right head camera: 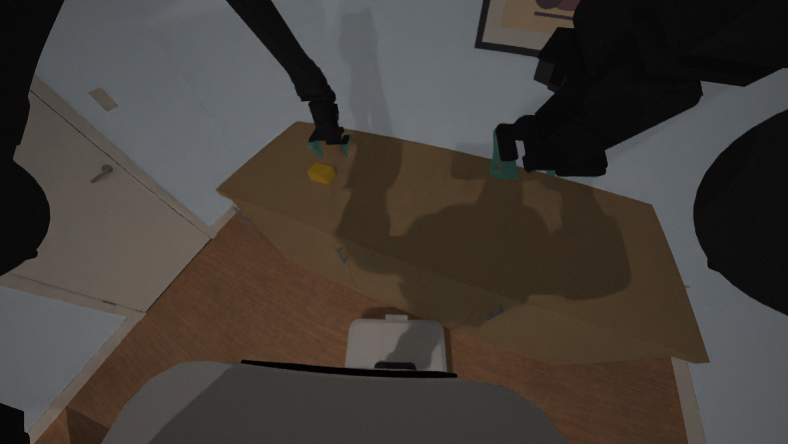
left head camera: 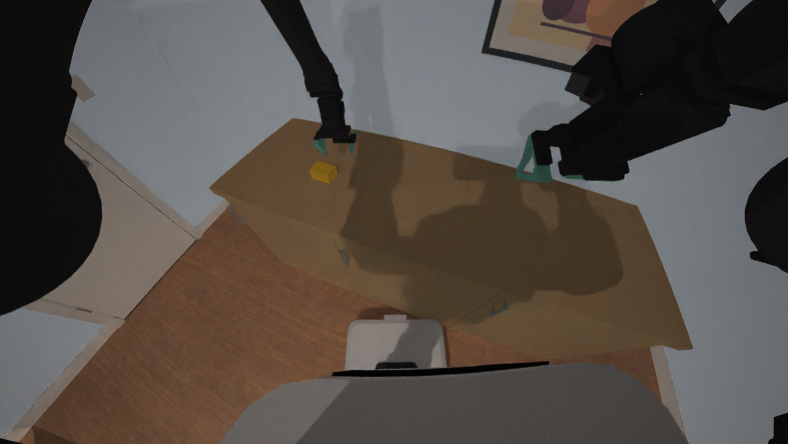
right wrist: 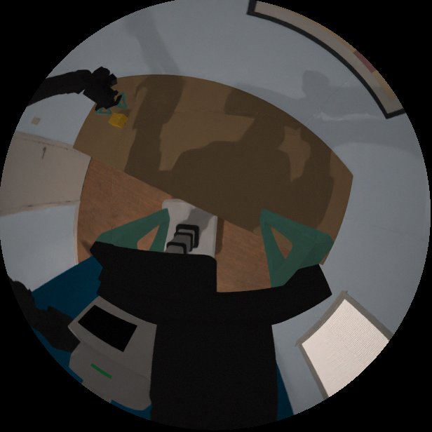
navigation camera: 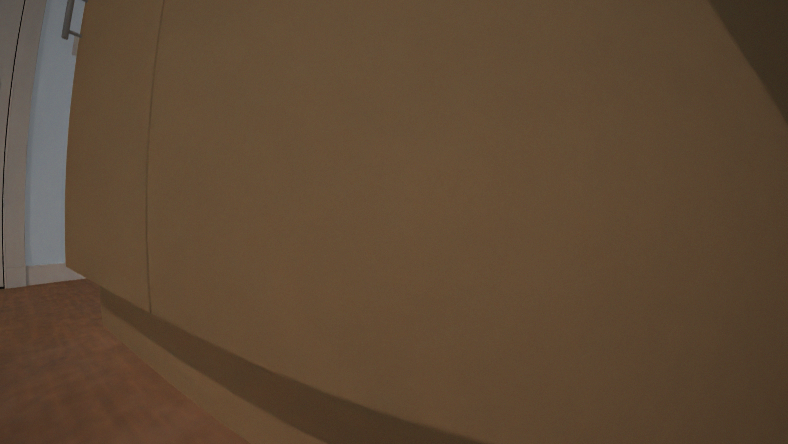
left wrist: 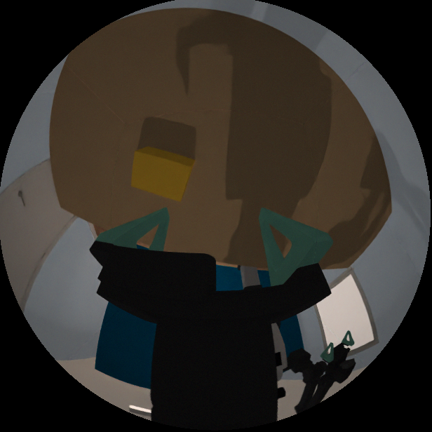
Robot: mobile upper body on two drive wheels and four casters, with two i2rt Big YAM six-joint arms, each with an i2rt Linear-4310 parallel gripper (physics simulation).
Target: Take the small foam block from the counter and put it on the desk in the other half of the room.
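Places are measured from the left arm's base along level axes (x right, y back, z down), in metres.
Pixels of known places: left gripper, fingertip midpoint: (right head camera: 334,156) (left head camera: 339,155); right gripper, fingertip midpoint: (right head camera: 519,171) (left head camera: 541,174).
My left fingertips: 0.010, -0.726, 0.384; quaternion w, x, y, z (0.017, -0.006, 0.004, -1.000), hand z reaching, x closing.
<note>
Ahead of a thing's pixels: the offset from my left fingertips to its top centre, as dx, dy, dz. "pt": to the spot under its first point. Level surfaces: height alone.
The small yellow foam block {-0.083, -0.018, +0.071} (left head camera: 323,172) (right head camera: 321,173) (left wrist: 162,174) (right wrist: 118,120) lies on the wooden counter {dz +0.116} (left head camera: 264,165) (right head camera: 264,165) (left wrist: 100,100) (right wrist: 210,130), near its left end. My left gripper (left head camera: 336,151) (right head camera: 333,152) (left wrist: 213,212) (right wrist: 118,110) is open with nothing between its fingers. It is above the counter, close to the block; in the left wrist view the block lies ahead of the left-hand fingertip. My right gripper (left wrist: 340,336) (right wrist: 214,213) is open and empty, high near the counter's back edge, far to the right of the block. The desk does not show.
The counter's front {pt +0.199, +0.314, +0.799} (navigation camera: 386,220) with its handles (left head camera: 499,308) (right head camera: 494,312) stands close before my base (left head camera: 395,344) (right head camera: 395,344). A door (right head camera: 93,193) (right wrist: 40,172) is at the left. A framed picture (left head camera: 499,33) (right head camera: 488,27) hangs on the wall behind the counter.
</note>
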